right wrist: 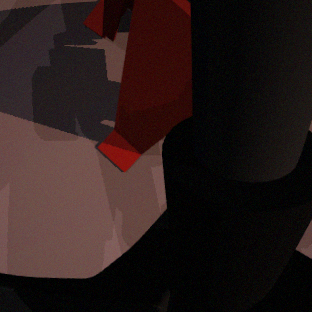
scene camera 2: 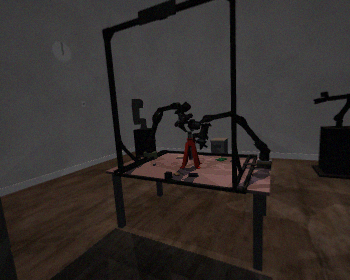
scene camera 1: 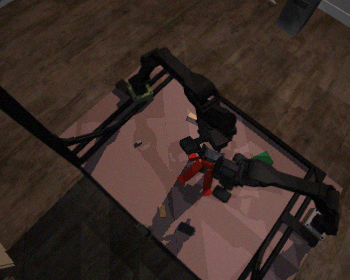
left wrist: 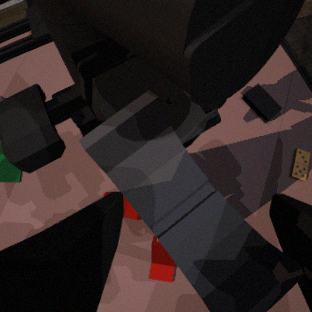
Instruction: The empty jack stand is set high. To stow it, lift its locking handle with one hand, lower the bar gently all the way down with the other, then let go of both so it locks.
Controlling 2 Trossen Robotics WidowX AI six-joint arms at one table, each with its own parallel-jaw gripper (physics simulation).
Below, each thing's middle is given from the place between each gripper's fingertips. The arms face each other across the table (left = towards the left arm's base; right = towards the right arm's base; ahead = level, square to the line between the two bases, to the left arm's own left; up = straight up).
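Scene:
Counting from my right hand, the dark locking handle (right wrist: 230, 169) is 5 cm above and 1 cm to the left, and the grey saddle bar (left wrist: 221, 255) is 4 cm above and 9 cm to the left. The red jack stand (scene camera 1: 197, 166) is 2 cm above that same right hand, 6 cm to the left of it and 1 cm behind it, while the dark block (left wrist: 256, 98) is 13 cm below it, 24 cm behind it and 1 cm to the right of it.
From my left hand, the dark block is 28 cm below, 10 cm to the right and 23 cm behind, and the red jack stand is 13 cm below, 1 cm ahead and 2 cm to the right. The grey saddle bar is 10 cm below my left hand and 1 cm ahead of it, and then there's the dark locking handle, 9 cm below that hand, 1 cm ahead of it and 8 cm to the right of it.

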